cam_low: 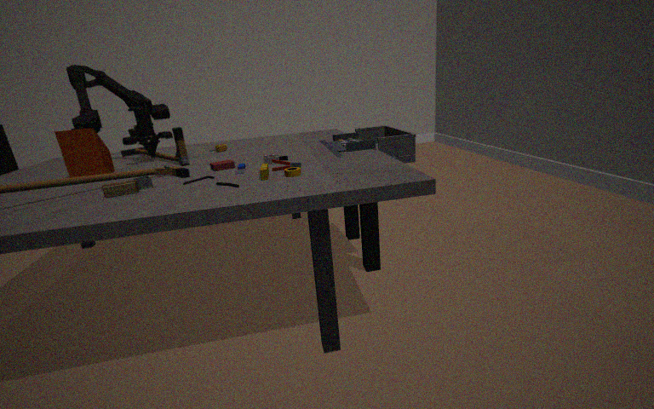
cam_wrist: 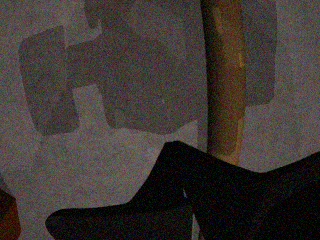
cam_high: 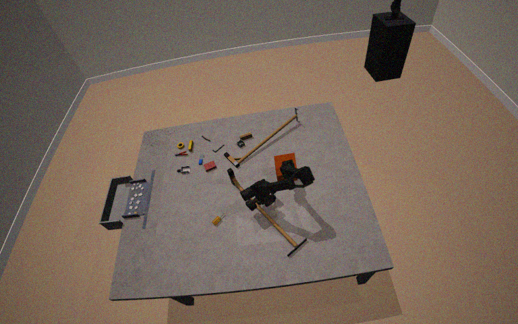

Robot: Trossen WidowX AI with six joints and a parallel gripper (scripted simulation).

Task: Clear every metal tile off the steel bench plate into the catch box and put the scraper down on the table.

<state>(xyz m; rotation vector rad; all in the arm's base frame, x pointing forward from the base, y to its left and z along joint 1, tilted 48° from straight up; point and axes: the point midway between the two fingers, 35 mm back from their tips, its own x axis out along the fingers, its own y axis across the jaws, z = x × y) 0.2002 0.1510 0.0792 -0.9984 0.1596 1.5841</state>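
Right now the long scraper is 1 cm ahead of my gripper tip, 5 cm to the left of it and 5 cm above it. From my gripper tip the other things lie so: blue piece (36 cm ahead, 45 cm to the right, 1 cm below); then yellow screwdriver (28 cm ahead, 4 cm to the left); then red block (30 cm ahead, 37 cm to the right).
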